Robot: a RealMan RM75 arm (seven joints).
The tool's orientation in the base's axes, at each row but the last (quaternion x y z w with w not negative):
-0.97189, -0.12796, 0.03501, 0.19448
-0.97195, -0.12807, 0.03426, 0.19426
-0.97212, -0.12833, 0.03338, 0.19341
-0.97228, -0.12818, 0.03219, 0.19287
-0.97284, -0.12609, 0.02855, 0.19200
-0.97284, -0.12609, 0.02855, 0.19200
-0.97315, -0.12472, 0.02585, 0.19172
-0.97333, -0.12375, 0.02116, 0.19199
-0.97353, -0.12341, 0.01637, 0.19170
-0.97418, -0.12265, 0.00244, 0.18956
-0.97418, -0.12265, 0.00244, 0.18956
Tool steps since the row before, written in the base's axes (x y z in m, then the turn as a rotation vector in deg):
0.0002, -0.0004, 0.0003, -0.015, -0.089, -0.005
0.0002, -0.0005, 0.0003, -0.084, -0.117, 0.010
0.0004, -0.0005, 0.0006, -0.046, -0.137, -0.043
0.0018, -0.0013, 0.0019, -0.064, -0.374, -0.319
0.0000, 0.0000, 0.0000, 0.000, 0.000, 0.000
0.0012, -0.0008, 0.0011, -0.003, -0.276, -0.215
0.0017, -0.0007, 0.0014, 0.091, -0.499, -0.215
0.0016, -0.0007, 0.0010, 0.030, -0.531, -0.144
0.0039, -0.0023, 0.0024, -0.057, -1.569, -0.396
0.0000, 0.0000, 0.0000, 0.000, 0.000, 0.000
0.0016, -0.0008, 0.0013, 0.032, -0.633, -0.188
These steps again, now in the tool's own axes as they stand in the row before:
0.0001, 0.0003, -0.0004, -0.038, 0.078, -0.026
0.0001, 0.0004, -0.0005, -0.112, 0.081, -0.043
0.0002, 0.0003, -0.0008, -0.080, 0.128, -0.005
0.0014, 0.0009, -0.0024, -0.155, 0.441, 0.165
0.0000, 0.0000, 0.0000, 0.000, 0.000, 0.000
0.0009, 0.0006, -0.0014, -0.072, 0.328, 0.098
0.0015, 0.0005, -0.0017, -0.037, 0.550, 0.007
0.0014, 0.0006, -0.0013, -0.104, 0.537, -0.065
0.0032, 0.0021, -0.0034, -0.448, 1.542, -0.208
0.0000, 0.0000, 0.0000, 0.000, 0.000, 0.000
0.0014, 0.0006, -0.0016, -0.129, 0.646, -0.061

